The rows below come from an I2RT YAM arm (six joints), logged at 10 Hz.
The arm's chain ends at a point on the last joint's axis. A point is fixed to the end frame.
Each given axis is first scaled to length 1.
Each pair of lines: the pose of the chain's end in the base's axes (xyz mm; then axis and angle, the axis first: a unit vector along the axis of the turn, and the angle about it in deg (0 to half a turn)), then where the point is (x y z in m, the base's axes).
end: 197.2 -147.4 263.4 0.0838 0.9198 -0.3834 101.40
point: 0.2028 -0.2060 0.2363
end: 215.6 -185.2 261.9 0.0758 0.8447 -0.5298 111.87
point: 0.2053 -0.2476 0.2475
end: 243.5 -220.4 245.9 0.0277 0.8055 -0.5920 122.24
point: 0.2254 -0.2825 0.2426
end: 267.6 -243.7 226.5 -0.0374 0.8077 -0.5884 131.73
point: 0.2488 -0.3057 0.2297
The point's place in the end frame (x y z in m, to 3 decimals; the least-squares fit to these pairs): 0.041 -0.036 0.035
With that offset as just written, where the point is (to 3 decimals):
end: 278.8 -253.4 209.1 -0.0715 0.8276 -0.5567 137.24
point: 0.261 -0.316 0.213
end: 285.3 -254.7 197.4 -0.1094 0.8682 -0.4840 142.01
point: 0.271 -0.318 0.196
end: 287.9 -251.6 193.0 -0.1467 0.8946 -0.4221 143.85
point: 0.278 -0.315 0.187
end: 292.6 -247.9 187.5 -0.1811 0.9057 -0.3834 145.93
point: 0.286 -0.312 0.179
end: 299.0 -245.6 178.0 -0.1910 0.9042 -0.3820 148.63
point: 0.292 -0.310 0.170
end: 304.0 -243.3 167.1 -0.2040 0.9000 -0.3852 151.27
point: 0.297 -0.308 0.161
